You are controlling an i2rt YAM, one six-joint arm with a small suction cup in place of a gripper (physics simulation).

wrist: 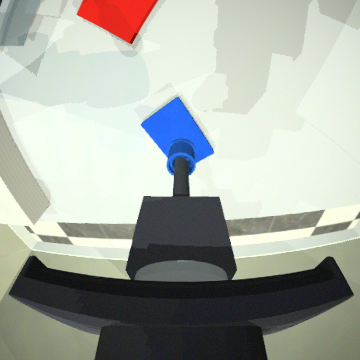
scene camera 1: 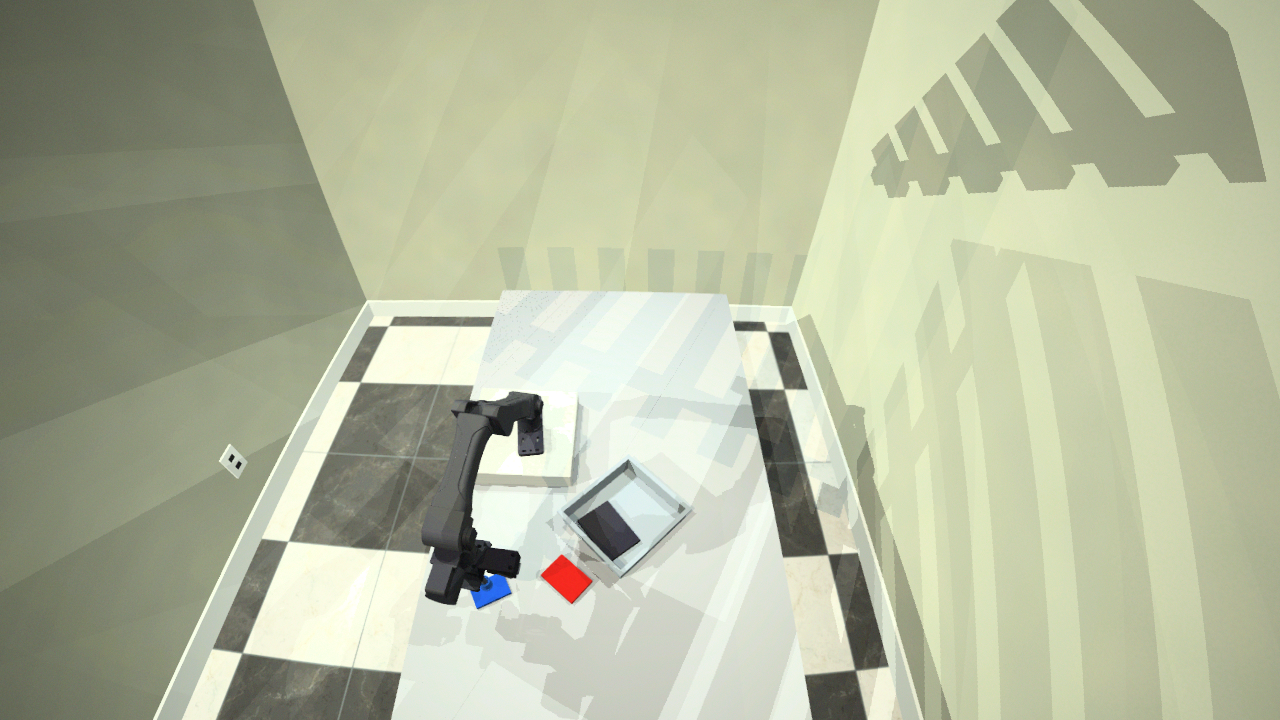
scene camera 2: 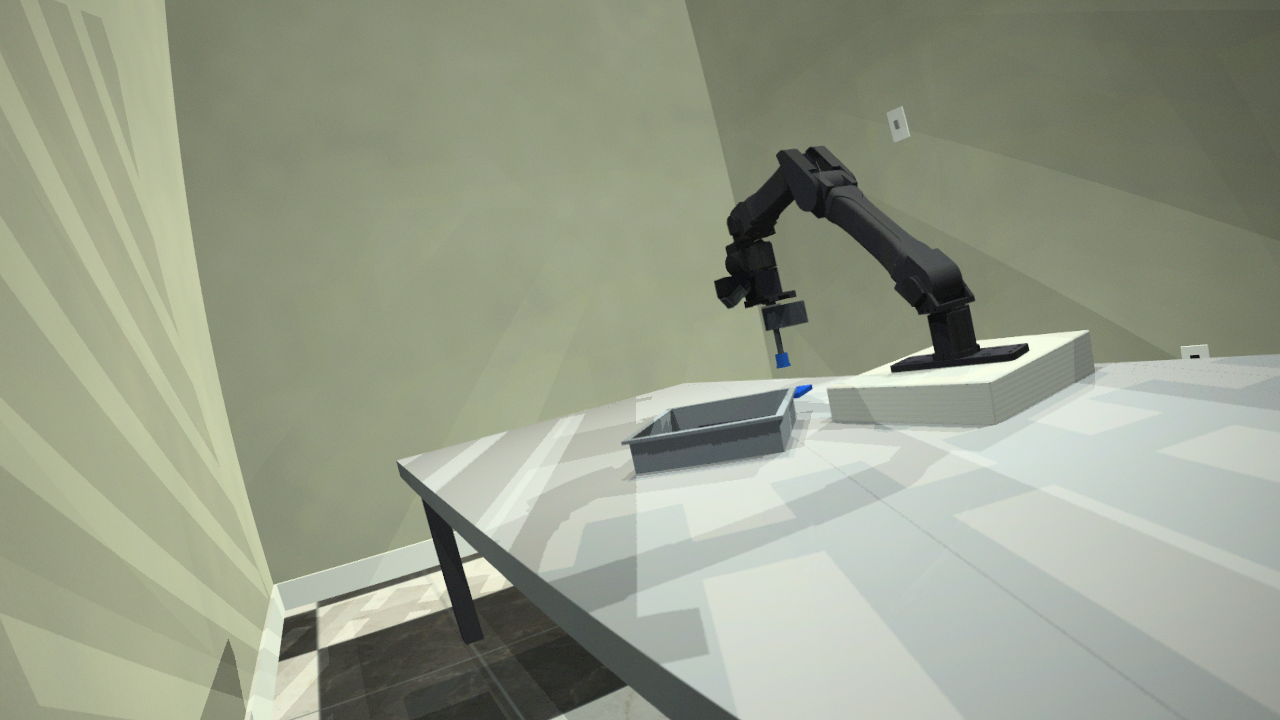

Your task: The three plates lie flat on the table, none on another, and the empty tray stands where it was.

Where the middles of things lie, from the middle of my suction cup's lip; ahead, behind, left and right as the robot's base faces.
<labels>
I see the dark plate (scene camera 1: 604, 526) 290 mm ahead of my suction cup, 120 mm to the left of it and 60 mm below it. Also, from my suction cup: red plate (scene camera 1: 564, 576) 180 mm ahead, 10 mm to the left, 60 mm below; then blue plate (wrist: 173, 120) 10 mm to the left, 60 mm below; then grey tray (scene camera 2: 671, 440) 330 mm ahead, 150 mm to the left, 40 mm below.
</labels>
